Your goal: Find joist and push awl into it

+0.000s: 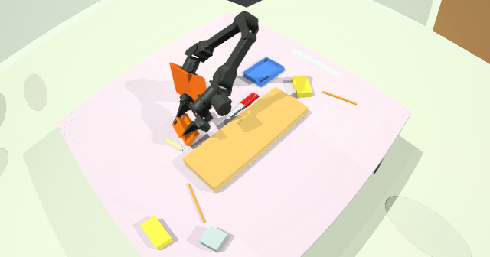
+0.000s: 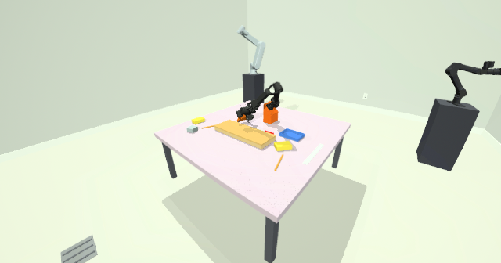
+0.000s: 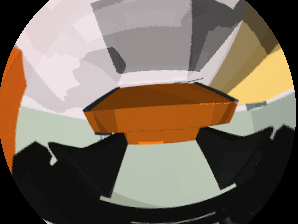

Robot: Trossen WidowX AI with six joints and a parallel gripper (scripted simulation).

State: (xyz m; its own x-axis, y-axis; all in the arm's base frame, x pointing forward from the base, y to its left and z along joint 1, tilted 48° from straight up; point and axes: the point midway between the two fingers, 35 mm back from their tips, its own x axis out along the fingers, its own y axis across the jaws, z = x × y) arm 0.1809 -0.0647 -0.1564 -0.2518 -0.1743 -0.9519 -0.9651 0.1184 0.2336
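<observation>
Right now the awl is 7 cm below my gripper tip, 4 cm to the right of it and 3 cm ahead of it. The rest, counted from my gripper tip: blue tray: 51 cm to the left, 7 cm below, 3 cm behind; then grey block: 42 cm ahead, 21 cm to the right, 6 cm below; then orange stud finder: 1 cm to the left, 1 cm below, 1 cm behind.
</observation>
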